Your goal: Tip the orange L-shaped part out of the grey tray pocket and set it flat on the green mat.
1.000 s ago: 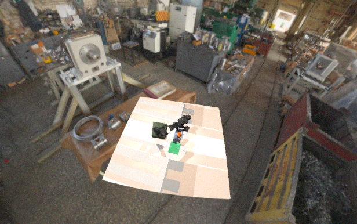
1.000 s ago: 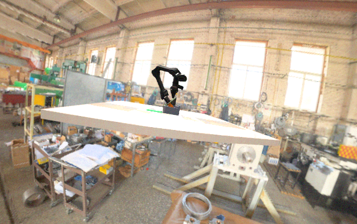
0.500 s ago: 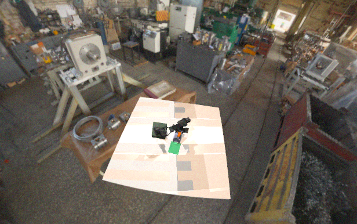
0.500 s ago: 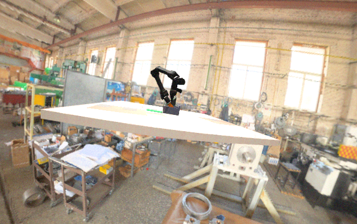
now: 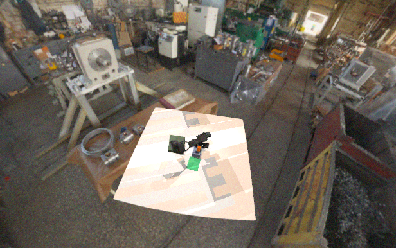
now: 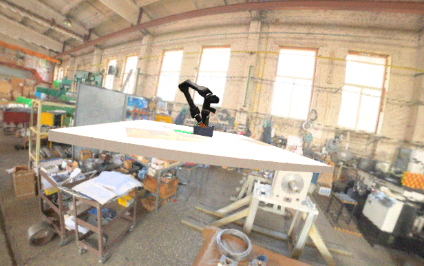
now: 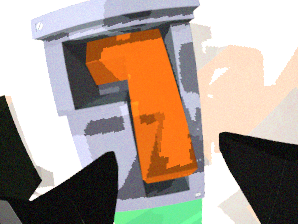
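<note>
The orange L-shaped part is 10 mm behind my gripper tip, 30 mm to the left of it and 50 mm below it. Round my gripper tip: green mat (40 mm behind, 140 mm to the right, 110 mm below).
</note>
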